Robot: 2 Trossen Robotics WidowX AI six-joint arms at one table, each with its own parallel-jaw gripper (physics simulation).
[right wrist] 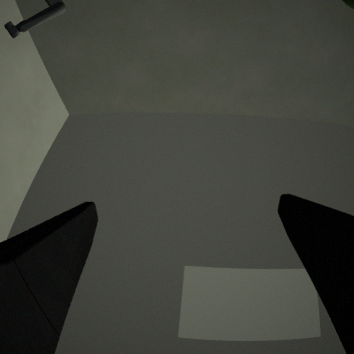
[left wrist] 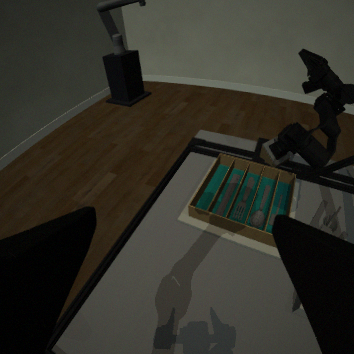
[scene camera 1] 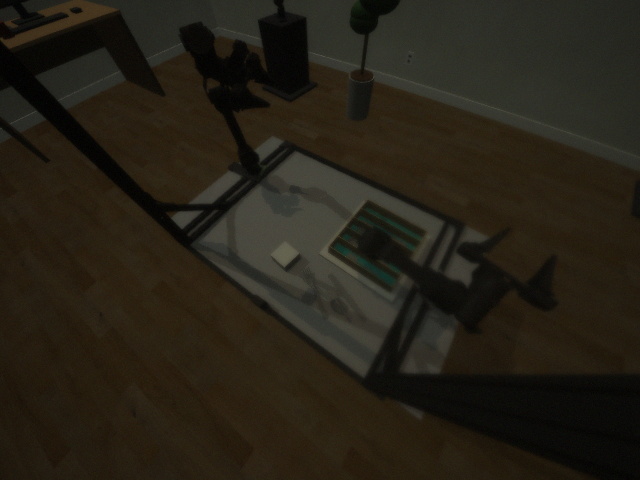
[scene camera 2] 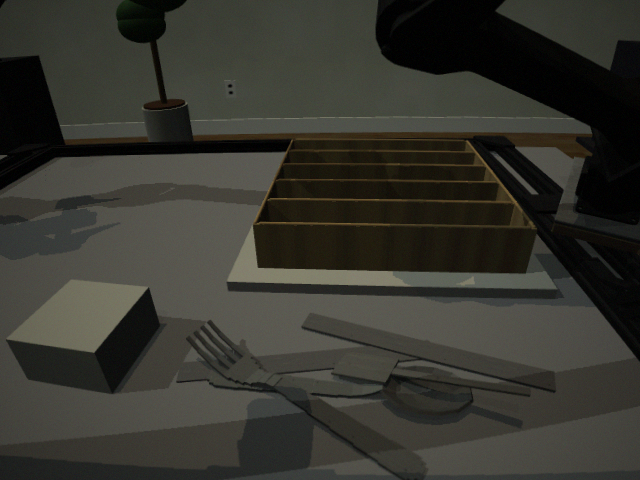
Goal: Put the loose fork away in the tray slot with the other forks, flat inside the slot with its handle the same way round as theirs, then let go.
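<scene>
The loose fork (scene camera 1: 313,284) (scene camera 2: 248,369) (left wrist: 330,217) lies on the table among other loose cutlery. In scene camera 2 its tines point up-left toward a pale block and its handle runs down-right. The wooden tray (scene camera 1: 361,272) (scene camera 2: 392,246) (left wrist: 207,215) has parallel slots with teal floors. In the left wrist view a tray fork (left wrist: 241,207) lies in the middle slot, tines toward the camera, handle away. My left gripper (scene camera 1: 266,93) (left wrist: 186,220) is open, high and well away from the loose fork. My right gripper (scene camera 1: 532,242) (right wrist: 189,207) is open, raised and turned away from the tray.
The pale block (scene camera 1: 285,254) (scene camera 2: 82,315) stands beside the fork's tines. A spatula-like piece (scene camera 2: 361,366), a round-headed piece (scene camera 2: 429,405) and a flat strip (scene camera 2: 429,351) lie near the fork. In the left wrist view a spoon (left wrist: 258,217) lies in the slot right of the tray fork.
</scene>
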